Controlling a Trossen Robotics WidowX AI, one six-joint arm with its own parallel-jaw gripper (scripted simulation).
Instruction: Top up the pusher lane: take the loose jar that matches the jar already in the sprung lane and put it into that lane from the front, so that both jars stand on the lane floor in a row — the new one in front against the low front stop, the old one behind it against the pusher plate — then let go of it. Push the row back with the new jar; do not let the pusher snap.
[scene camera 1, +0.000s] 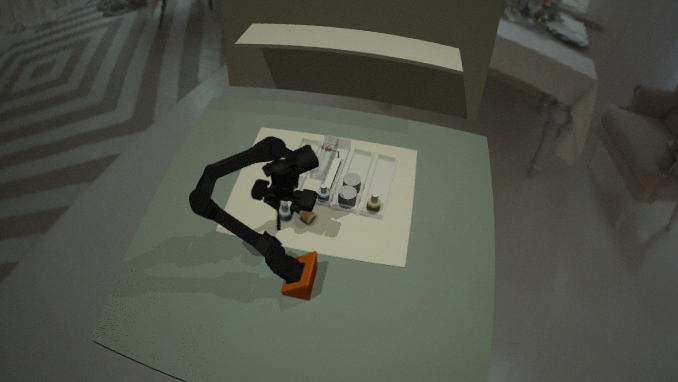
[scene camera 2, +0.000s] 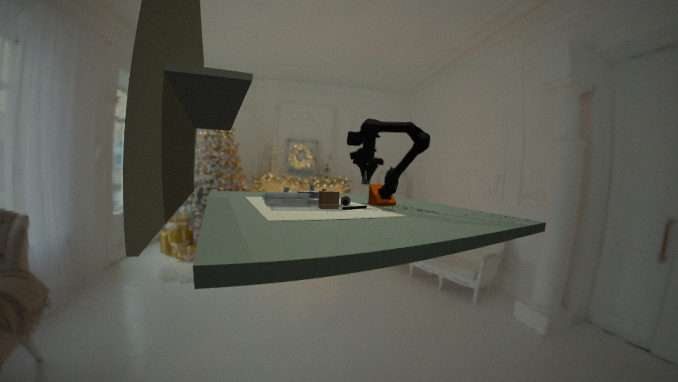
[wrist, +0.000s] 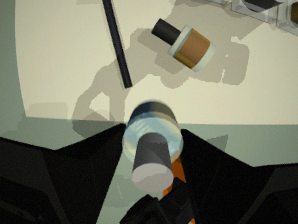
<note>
In view: my gripper (scene camera 1: 285, 212) and a sprung lane (scene camera 1: 343, 145).
My gripper shows as well in the wrist view (wrist: 152, 132).
</note>
